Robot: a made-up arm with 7 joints.
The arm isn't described. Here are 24 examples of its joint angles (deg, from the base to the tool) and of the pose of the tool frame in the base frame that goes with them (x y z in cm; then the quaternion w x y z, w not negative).
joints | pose
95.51 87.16 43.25 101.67 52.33 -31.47 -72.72 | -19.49 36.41 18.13 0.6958 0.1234 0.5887 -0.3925
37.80 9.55 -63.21 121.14 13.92 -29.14 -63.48 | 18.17 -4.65 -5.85 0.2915 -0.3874 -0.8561 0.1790
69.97 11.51 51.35 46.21 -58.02 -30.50 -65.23 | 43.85 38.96 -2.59 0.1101 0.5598 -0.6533 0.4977
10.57 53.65 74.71 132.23 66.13 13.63 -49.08 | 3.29 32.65 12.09 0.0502 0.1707 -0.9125 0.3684
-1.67 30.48 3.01 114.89 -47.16 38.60 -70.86 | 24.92 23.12 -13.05 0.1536 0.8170 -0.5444 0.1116
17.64 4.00 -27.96 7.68 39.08 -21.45 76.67 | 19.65 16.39 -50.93 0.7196 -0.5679 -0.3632 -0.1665
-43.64 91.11 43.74 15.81 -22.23 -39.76 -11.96 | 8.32 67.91 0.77 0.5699 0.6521 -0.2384 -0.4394
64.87 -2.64 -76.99 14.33 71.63 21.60 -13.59 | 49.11 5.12 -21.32 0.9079 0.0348 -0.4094 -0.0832
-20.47 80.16 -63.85 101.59 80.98 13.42 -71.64 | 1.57 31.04 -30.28 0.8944 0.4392 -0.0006 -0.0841
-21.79 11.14 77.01 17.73 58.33 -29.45 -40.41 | -17.09 32.78 -47.90 0.1798 0.5374 0.0215 0.8236
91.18 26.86 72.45 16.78 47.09 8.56 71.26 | 44.25 45.39 3.34 0.1900 0.4983 0.8268 -0.1786
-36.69 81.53 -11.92 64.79 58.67 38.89 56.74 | 13.33 51.86 -23.48 0.9746 -0.2169 0.0557 -0.0001
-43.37 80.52 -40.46 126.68 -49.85 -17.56 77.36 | 1.39 21.95 -23.33 0.1113 -0.3332 0.1964 -0.9154
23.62 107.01 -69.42 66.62 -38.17 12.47 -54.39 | 13.00 57.60 -7.25 0.1336 0.6866 -0.1495 -0.6988
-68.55 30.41 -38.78 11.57 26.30 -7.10 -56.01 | -43.55 38.73 -21.80 0.7190 0.4797 0.2896 -0.4112
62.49 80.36 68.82 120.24 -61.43 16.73 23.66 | -13.74 30.68 16.98 0.0559 -0.8746 0.3086 -0.3699
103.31 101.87 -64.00 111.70 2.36 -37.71 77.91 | 16.28 35.28 15.54 0.3056 0.3499 -0.1861 -0.8658
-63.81 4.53 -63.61 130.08 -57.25 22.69 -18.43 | -5.09 -4.05 -13.08 0.7819 -0.0562 -0.5558 -0.2767
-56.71 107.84 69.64 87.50 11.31 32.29 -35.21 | 33.32 33.02 10.27 0.3492 0.7227 -0.5689 -0.1793
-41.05 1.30 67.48 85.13 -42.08 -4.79 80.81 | -10.75 40.68 -28.57 0.9828 -0.0778 -0.0673 -0.1536
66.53 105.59 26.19 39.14 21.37 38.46 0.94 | -12.53 58.94 22.68 0.3762 0.4494 -0.6179 0.5241
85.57 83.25 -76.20 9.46 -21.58 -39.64 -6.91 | 10.87 67.80 0.26 0.5931 0.6496 -0.2767 -0.3869
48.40 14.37 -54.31 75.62 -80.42 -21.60 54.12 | 39.01 1.43 -13.54 0.1131 0.3415 -0.1762 -0.9162
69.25 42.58 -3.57 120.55 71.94 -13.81 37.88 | 18.15 21.78 18.79 0.1584 0.2750 0.8360 0.4477
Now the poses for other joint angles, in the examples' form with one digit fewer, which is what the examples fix.
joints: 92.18 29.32 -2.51 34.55 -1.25 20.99 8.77
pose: 43.1 38.1 17.5 0.604 0.174 -0.774 0.082
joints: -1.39 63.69 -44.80 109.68 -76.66 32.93 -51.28
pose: 18.1 21.7 -24.8 0.029 -0.602 0.625 0.496
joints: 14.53 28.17 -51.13 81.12 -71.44 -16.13 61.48
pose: 26.2 10.1 -32.0 0.263 0.063 -0.043 -0.962
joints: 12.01 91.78 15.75 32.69 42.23 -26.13 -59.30
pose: 13.0 64.5 8.6 0.087 0.705 -0.581 0.397
